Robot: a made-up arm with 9 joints. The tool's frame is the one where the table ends. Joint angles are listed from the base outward.
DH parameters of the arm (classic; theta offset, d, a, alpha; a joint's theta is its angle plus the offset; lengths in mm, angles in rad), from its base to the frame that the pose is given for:
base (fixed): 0.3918 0 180.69 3.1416
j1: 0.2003 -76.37 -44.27 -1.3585
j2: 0 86.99 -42.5 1.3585
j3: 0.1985 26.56 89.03 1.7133
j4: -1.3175 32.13 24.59 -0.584
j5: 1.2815 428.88 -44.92 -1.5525
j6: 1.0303 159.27 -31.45 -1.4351
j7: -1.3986 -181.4 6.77 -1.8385
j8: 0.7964 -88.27 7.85 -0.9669
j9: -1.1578 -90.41 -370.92 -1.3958
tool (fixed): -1.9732 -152.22 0 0
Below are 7 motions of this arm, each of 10 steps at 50 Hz.
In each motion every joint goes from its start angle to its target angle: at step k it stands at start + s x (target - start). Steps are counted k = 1, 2, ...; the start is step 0. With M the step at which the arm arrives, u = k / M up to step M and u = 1 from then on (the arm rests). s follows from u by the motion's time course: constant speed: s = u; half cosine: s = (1 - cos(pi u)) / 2; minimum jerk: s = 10 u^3 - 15 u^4 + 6 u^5.
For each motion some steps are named. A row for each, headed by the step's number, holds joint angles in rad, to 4 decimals.
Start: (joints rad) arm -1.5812 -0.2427 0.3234 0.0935 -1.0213 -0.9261 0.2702 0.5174 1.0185
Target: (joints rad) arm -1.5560 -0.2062 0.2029 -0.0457 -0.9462 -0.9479 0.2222 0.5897 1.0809
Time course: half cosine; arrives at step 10
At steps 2, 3, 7, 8, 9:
2: -1.5788 -0.2392 0.3119 0.0802 -1.0141 -0.9282 0.2656 0.5243 1.0245
3: -1.5760 -0.2352 0.2986 0.0648 -1.0058 -0.9306 0.2603 0.5323 1.0314
7: -1.5612 -0.2137 0.2277 -0.0170 -0.9617 -0.9434 0.2321 0.5748 1.0680
8: -1.5584 -0.2097 0.2144 -0.0324 -0.9534 -0.9458 0.2268 0.5828 1.0749
9: -1.5566 -0.2071 0.2058 -0.0423 -0.9480 -0.9474 0.2234 0.5879 1.0794

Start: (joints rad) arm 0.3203 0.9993 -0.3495 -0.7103 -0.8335 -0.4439 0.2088 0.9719 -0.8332
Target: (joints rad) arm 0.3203 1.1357 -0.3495 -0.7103 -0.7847 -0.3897 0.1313 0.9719 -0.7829
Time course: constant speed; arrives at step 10
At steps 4, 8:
4: 0.3203 1.0539 -0.3495 -0.7103 -0.8140 -0.4222 0.1778 0.9719 -0.8131
8: 0.3203 1.1084 -0.3495 -0.7103 -0.7945 -0.4005 0.1468 0.9719 -0.7930

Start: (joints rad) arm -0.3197 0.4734 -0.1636 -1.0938 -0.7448 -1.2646 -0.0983 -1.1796 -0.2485
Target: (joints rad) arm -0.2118 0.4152 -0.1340 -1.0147 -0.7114 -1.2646 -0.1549 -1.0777 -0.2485
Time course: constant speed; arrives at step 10
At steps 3, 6, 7, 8, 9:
3: -0.2873 0.4559 -0.1547 -1.0701 -0.7348 -1.2646 -0.1153 -1.1490 -0.2485
6: -0.2550 0.4385 -0.1458 -1.0463 -0.7248 -1.2646 -0.1323 -1.1185 -0.2485
7: -0.2442 0.4327 -0.1429 -1.0384 -0.7214 -1.2646 -0.1379 -1.1083 -0.2485
8: -0.2334 0.4268 -0.1399 -1.0305 -0.7181 -1.2646 -0.1436 -1.0981 -0.2485
9: -0.2226 0.4210 -0.1370 -1.0226 -0.7147 -1.2646 -0.1492 -1.0879 -0.2485

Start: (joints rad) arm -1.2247 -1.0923 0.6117 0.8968 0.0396 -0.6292 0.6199 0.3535 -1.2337
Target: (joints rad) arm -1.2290 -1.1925 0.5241 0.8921 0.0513 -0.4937 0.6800 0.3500 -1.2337
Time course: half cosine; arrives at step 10
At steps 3, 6, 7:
3: -1.2256 -1.1130 0.5936 0.8958 0.0420 -0.6013 0.6323 0.3528 -1.2337
6: -1.2275 -1.1579 0.5544 0.8937 0.0473 -0.5405 0.6592 0.3512 -1.2337
7: -1.2281 -1.1718 0.5422 0.8931 0.0489 -0.5216 0.6676 0.3507 -1.2337

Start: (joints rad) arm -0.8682 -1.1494 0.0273 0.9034 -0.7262 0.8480 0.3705 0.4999 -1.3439
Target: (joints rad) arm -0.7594 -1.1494 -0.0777 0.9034 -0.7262 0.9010 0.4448 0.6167 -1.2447
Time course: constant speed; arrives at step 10
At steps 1, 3, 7, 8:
1: -0.8573 -1.1494 0.0168 0.9034 -0.7262 0.8533 0.3779 0.5116 -1.3340
3: -0.8356 -1.1494 -0.0042 0.9034 -0.7262 0.8639 0.3928 0.5349 -1.3141
7: -0.7920 -1.1494 -0.0462 0.9034 -0.7262 0.8851 0.4225 0.5817 -1.2745
8: -0.7812 -1.1494 -0.0567 0.9034 -0.7262 0.8904 0.4299 0.5933 -1.2645

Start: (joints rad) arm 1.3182 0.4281 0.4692 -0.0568 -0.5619 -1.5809 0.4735 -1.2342 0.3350
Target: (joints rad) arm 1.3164 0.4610 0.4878 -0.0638 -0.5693 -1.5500 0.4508 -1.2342 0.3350
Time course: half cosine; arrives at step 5
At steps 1, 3, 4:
1: 1.3180 0.4312 0.4710 -0.0575 -0.5626 -1.5779 0.4713 -1.2342 0.3350
3: 1.3170 0.4496 0.4814 -0.0614 -0.5667 -1.5607 0.4586 -1.2342 0.3350
4: 1.3166 0.4579 0.4860 -0.0631 -0.5686 -1.5530 0.4530 -1.2342 0.3350

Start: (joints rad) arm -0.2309 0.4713 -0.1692 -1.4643 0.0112 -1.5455 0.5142 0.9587 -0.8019
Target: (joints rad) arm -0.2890 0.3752 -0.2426 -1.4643 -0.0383 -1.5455 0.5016 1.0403 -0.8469
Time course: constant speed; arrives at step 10
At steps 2, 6, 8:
2: -0.2425 0.4521 -0.1839 -1.4643 0.0013 -1.5455 0.5117 0.9750 -0.8109
6: -0.2658 0.4136 -0.2132 -1.4643 -0.0185 -1.5455 0.5066 1.0077 -0.8289
8: -0.2774 0.3944 -0.2279 -1.4643 -0.0284 -1.5455 0.5041 1.0240 -0.8379

